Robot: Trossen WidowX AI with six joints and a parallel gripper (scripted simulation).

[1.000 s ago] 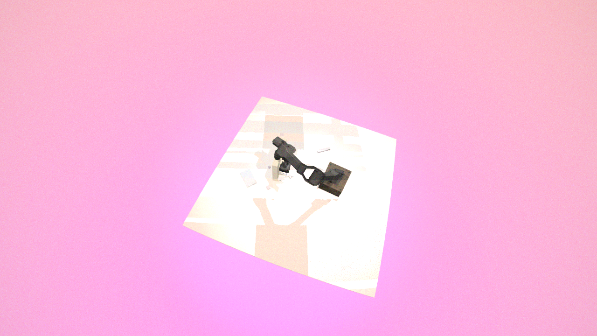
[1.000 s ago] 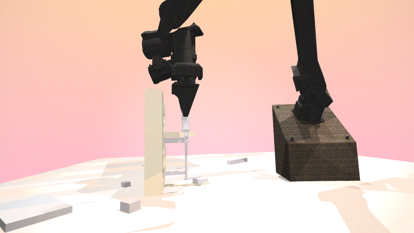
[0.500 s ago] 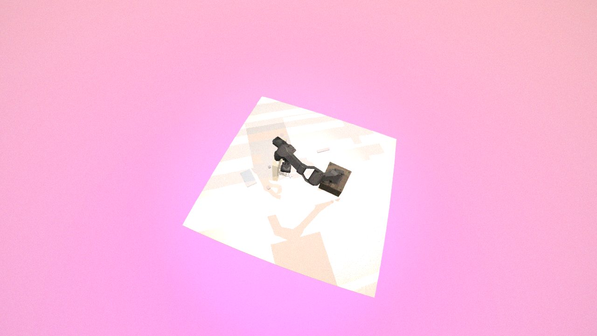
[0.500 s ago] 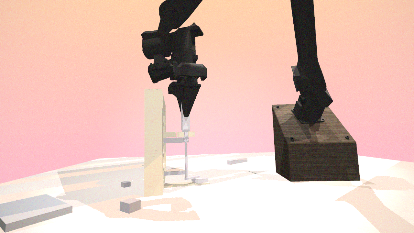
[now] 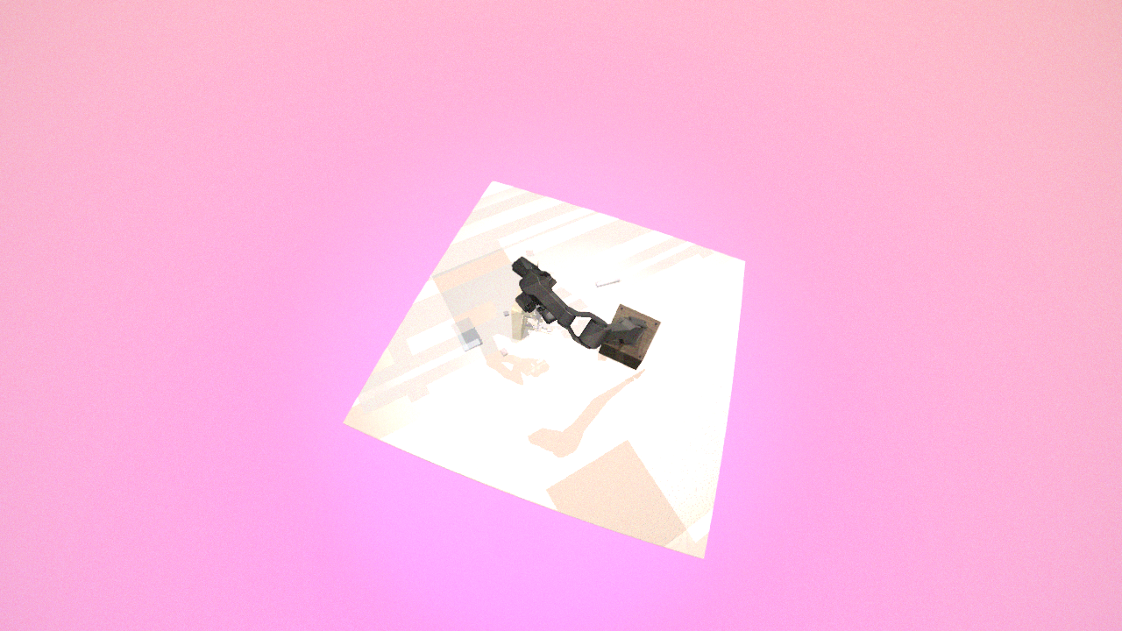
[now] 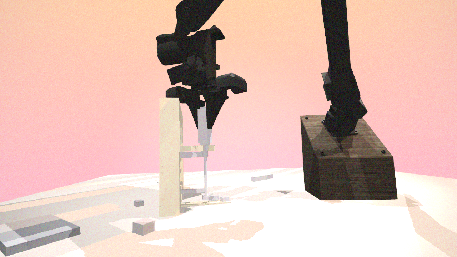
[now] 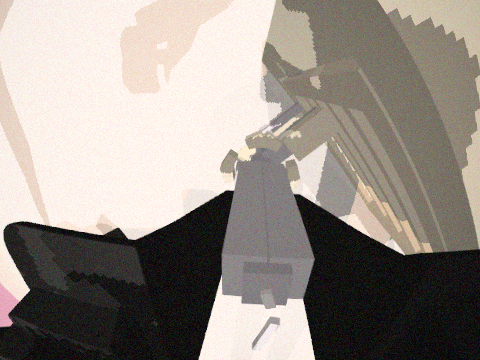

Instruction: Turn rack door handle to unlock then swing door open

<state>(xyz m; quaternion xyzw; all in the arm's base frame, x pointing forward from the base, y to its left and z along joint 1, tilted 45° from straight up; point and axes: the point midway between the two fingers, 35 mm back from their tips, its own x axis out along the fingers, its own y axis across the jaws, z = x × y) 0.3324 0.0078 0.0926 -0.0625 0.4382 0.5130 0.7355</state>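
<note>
My gripper tip is 1 cm to the left of the grey upright handle and 3 cm above it. From my gripper tip the other things lie so: flat grey slab (24 cm ahead, 12 cm to the left, 15 cm below); grey bar (18 cm behind, 33 cm to the right, 15 cm below).
</note>
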